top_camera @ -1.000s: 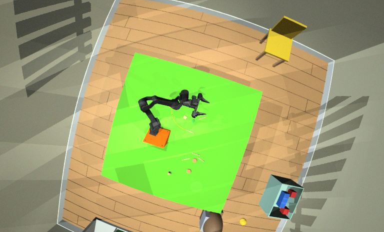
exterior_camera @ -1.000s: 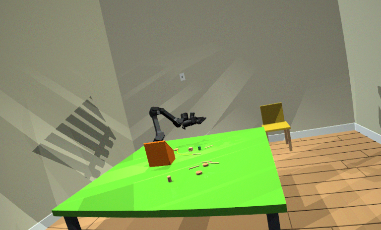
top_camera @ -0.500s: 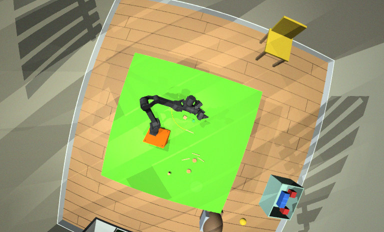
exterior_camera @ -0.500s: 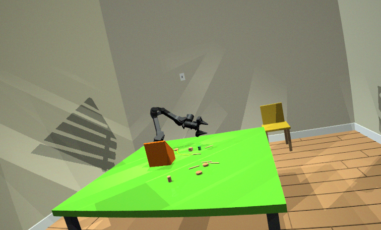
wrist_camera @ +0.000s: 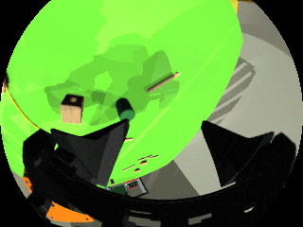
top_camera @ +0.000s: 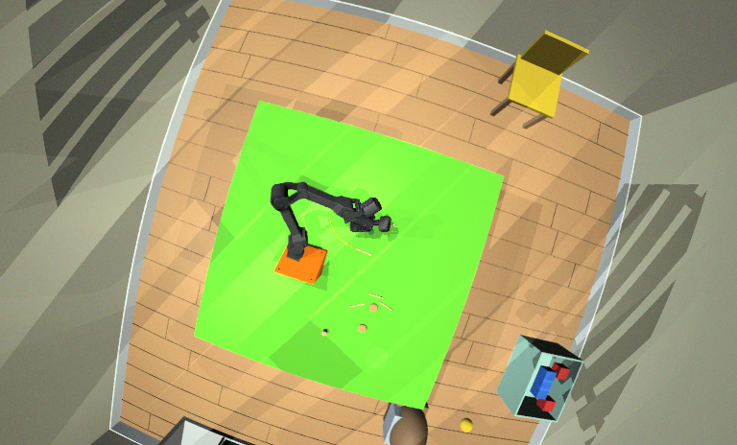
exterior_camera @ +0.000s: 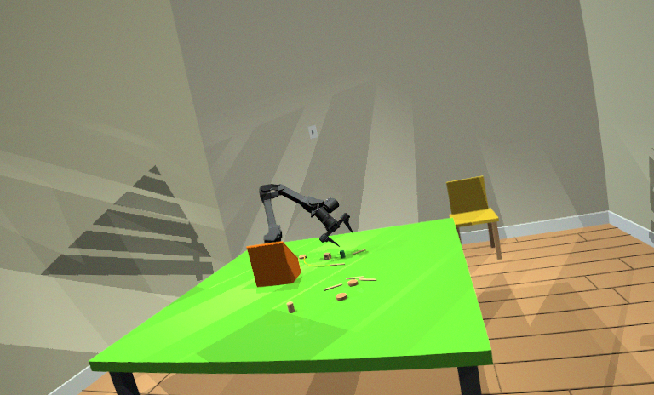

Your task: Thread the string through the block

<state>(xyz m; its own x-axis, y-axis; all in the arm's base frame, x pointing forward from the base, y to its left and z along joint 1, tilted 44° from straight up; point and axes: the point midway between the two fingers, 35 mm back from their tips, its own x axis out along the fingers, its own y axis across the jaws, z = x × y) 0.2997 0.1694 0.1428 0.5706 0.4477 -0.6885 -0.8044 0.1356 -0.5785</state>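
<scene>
Right now my gripper tip is 60 mm above the green cylinder, 30 mm past it and 20 mm to the left of it. From my gripper tip the other things lie so: wooden block: 110 mm behind, 60 mm below, 20 mm to the right; then round button: 270 mm behind, 70 mm below, 40 mm to the left.
</scene>
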